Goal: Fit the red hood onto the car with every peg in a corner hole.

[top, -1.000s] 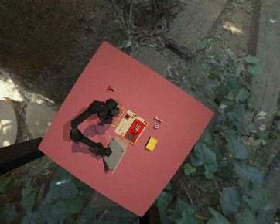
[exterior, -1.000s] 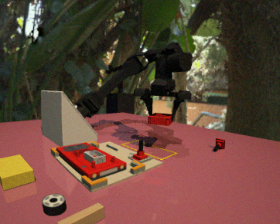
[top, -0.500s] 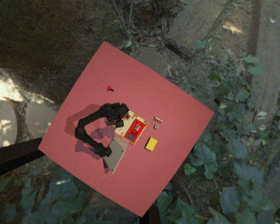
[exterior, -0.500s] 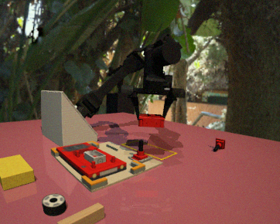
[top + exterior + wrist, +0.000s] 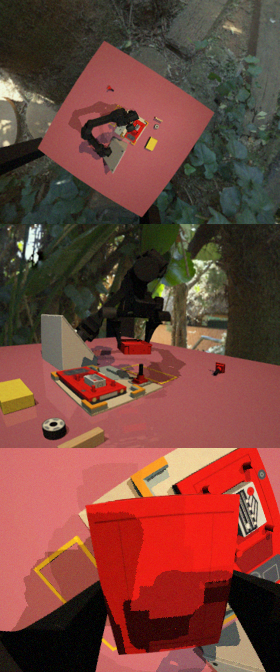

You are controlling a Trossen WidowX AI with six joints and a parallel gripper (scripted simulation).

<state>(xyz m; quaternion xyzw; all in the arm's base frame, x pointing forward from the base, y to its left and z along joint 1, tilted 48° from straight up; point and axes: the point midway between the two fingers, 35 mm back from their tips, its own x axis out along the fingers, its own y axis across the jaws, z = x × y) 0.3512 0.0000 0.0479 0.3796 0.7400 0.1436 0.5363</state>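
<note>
The grey engine block lies 20 mm behind my gripper tip, 100 mm to the right of it and 90 mm below it. Also, from my gripper tip: red hood 10 mm above; black post 10 mm ahead, 30 mm to the left, 80 mm below; black wheel 90 mm ahead, 250 mm to the right, 100 mm below.
</note>
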